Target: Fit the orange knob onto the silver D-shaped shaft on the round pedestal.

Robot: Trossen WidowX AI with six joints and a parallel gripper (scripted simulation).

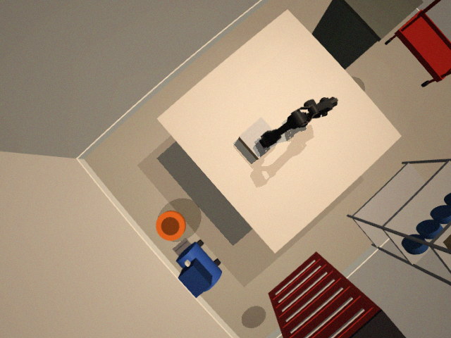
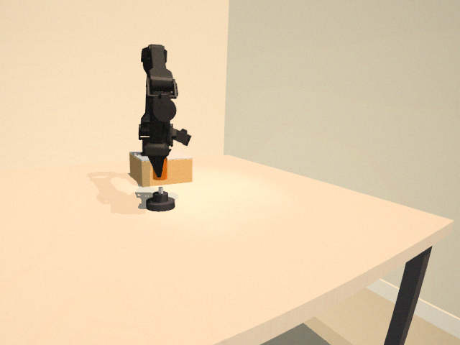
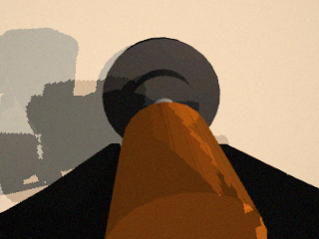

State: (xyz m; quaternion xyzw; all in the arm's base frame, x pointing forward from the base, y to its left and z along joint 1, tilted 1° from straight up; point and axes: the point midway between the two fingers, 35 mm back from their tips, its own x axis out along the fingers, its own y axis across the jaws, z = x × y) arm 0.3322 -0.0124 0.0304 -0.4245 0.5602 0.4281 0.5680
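My gripper tip is 30 mm below the orange knob. Round my gripper tip: black round pedestal 60 mm below.
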